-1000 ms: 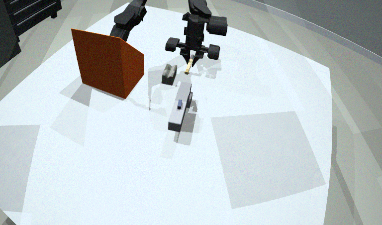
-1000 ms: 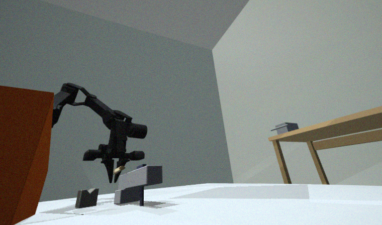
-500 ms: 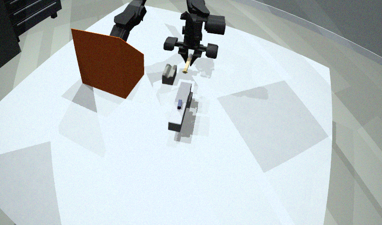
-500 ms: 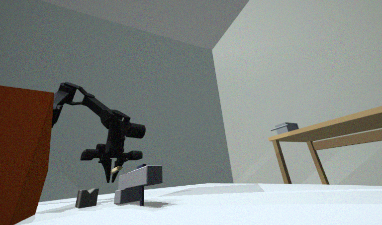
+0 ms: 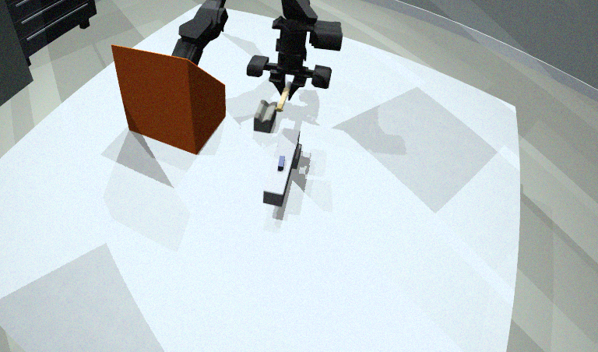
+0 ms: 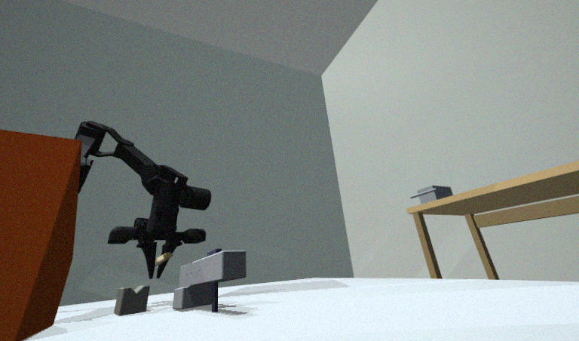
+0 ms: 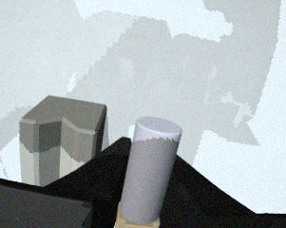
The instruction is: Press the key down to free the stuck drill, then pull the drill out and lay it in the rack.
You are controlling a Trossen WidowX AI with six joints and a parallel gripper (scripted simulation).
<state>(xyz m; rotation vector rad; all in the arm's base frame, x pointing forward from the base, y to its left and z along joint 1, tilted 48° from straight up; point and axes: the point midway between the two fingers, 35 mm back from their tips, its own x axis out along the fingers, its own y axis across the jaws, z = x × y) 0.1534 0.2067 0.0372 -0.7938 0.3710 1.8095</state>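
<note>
The drill lies 4 cm to the right of my gripper tip, 3 cm above it and 1 cm ahead of it. Also, from my gripper tip: blue key: 20 cm to the right, 11 cm ahead; then rack: 5 cm to the right, 3 cm below, 3 cm behind; then housing: 18 cm to the right, 10 cm ahead, 1 cm below.
</note>
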